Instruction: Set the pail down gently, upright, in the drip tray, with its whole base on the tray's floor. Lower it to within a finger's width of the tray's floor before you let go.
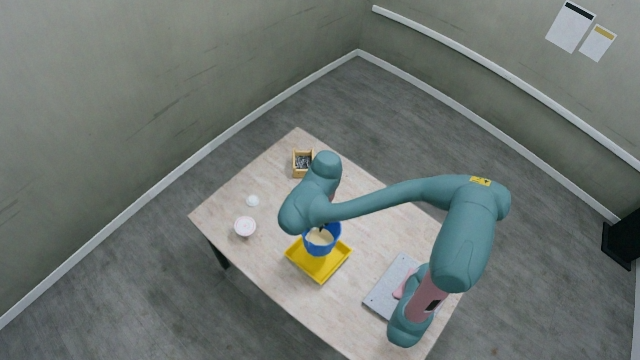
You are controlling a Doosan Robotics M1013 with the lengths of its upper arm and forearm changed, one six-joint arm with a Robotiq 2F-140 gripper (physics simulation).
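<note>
The blue pail is upright, with cream-coloured contents showing inside it. It is over the back and middle part of the yellow drip tray. The pail hides the tray's floor beneath it, and I cannot tell how large any gap under its base is. My gripper is mostly hidden behind the teal wrist; a dark bit of it shows at the pail's opening. It is shut on the pail, but the exact place of its grip is hidden.
A wooden box of small metal parts stands near the table's far corner. A white round item and a round white-and-pink container stand left of the pail. The arm's grey base plate is at the right.
</note>
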